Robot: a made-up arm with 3 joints. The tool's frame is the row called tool.
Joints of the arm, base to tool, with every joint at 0 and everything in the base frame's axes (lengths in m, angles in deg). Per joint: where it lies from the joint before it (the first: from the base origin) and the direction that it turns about. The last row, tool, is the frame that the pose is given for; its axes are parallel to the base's.
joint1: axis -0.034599 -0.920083 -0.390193 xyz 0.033 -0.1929 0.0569
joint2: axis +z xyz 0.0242 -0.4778 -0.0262
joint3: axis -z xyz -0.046 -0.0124 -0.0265
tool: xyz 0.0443 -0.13 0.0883
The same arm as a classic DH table. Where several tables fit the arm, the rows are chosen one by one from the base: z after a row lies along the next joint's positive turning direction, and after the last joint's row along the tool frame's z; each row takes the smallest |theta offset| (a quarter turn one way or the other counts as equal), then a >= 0, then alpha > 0; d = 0 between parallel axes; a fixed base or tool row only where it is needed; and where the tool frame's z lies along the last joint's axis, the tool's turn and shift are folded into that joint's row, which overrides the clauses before.
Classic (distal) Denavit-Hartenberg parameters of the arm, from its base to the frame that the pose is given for. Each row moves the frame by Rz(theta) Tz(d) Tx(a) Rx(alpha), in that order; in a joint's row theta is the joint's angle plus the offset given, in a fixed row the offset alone. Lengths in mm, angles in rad.
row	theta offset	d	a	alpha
base (fixed)	-0.0376	138.1	40.2	1.9716
joint1	0	725.6	42.1	-1.9716
joint2	0.3009	0	-47.6	3.1416
joint3	1.5057	0	137.3	3.1416
tool (fixed)	1.2424	237.6	0	0

